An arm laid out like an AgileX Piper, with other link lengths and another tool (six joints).
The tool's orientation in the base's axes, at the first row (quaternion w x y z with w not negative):
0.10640, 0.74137, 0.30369, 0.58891
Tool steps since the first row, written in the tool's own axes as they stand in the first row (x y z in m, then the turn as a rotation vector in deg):
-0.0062, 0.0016, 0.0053, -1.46, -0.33, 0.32
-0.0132, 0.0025, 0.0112, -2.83, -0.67, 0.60
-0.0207, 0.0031, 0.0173, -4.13, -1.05, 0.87
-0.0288, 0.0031, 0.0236, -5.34, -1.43, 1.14
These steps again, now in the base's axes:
0.0047, -0.0038, -0.0057, 0.01, -0.51, -1.44
0.0097, -0.0073, -0.0126, 0.00, -0.98, -2.80
0.0147, -0.0109, -0.0200, -0.03, -1.37, -4.13
0.0196, -0.0143, -0.0284, -0.05, -1.71, -5.38

